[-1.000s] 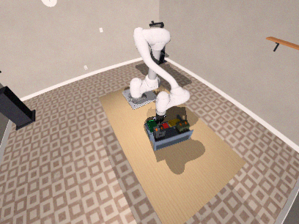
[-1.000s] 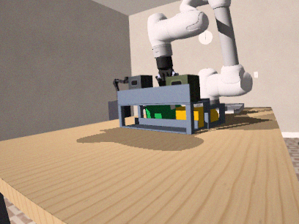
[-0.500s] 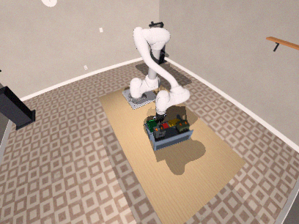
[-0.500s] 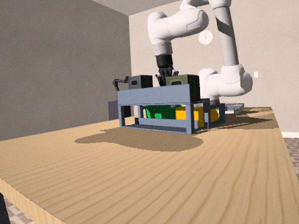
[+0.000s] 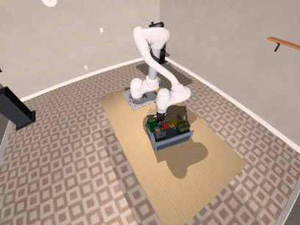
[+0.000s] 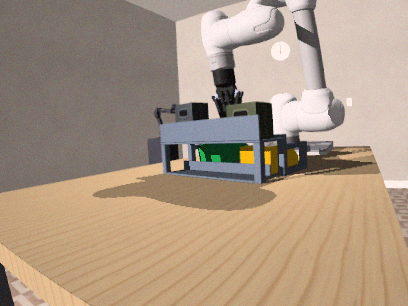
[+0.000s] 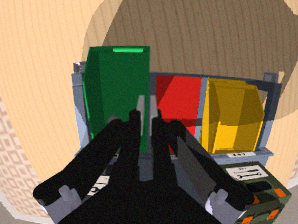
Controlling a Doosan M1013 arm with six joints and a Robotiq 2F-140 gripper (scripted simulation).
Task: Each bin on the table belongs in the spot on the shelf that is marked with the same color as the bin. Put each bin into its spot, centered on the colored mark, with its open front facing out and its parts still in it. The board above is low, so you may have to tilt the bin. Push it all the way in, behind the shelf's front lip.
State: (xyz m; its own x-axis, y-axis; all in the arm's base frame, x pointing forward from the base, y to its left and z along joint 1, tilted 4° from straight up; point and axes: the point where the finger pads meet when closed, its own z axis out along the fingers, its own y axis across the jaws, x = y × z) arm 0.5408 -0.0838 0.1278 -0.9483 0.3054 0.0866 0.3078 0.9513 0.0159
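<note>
Now: hand 20 mm past the green bin, 40 mm to the left of it and 70 mm above it. The rest, counted from my hand: dark box: 120 mm ahead, 90 mm to the right, 40 mm above; yellow bin: 100 mm ahead, 150 mm to the left, 80 mm below.
</note>
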